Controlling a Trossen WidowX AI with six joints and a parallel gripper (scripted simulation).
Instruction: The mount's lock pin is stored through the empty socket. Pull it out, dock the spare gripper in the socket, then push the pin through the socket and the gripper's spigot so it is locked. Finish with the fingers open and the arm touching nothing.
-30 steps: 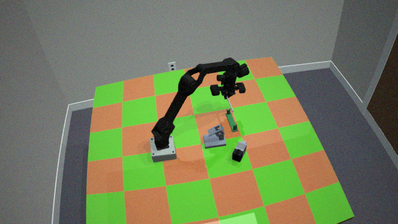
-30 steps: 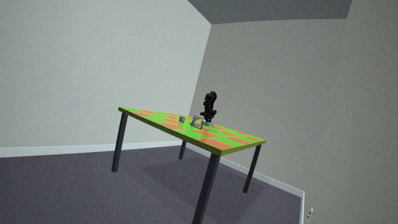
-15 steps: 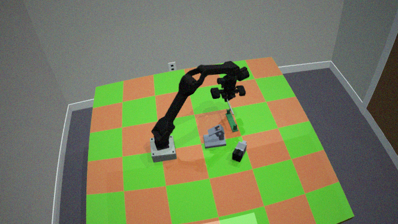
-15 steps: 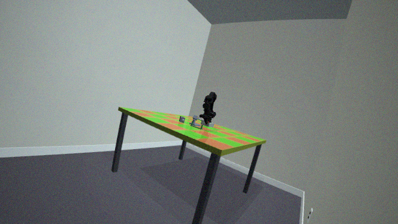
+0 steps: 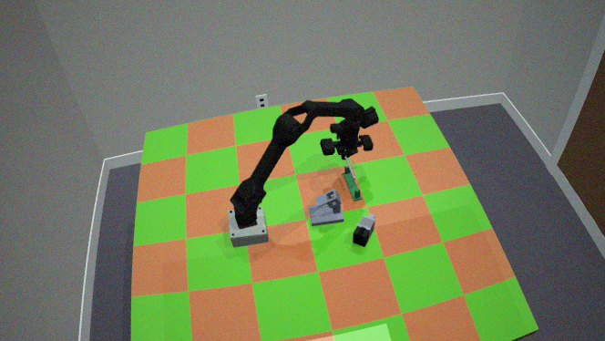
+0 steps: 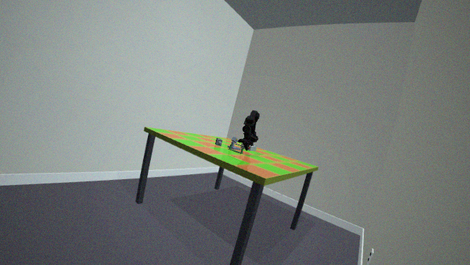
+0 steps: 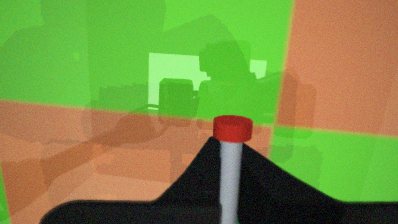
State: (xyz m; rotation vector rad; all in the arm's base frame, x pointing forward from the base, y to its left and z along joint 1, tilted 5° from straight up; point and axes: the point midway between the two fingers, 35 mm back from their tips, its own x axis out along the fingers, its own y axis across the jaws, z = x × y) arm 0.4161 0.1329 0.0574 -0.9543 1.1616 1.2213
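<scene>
Right now the dark green strip is 10 mm behind my gripper tip, 100 mm to the right of it and 20 mm below it. Also, from my gripper tip: grey mount: 140 mm behind, 190 mm to the right, 10 mm above; then spare gripper: 60 mm behind, 310 mm to the right, 10 mm below.
</scene>
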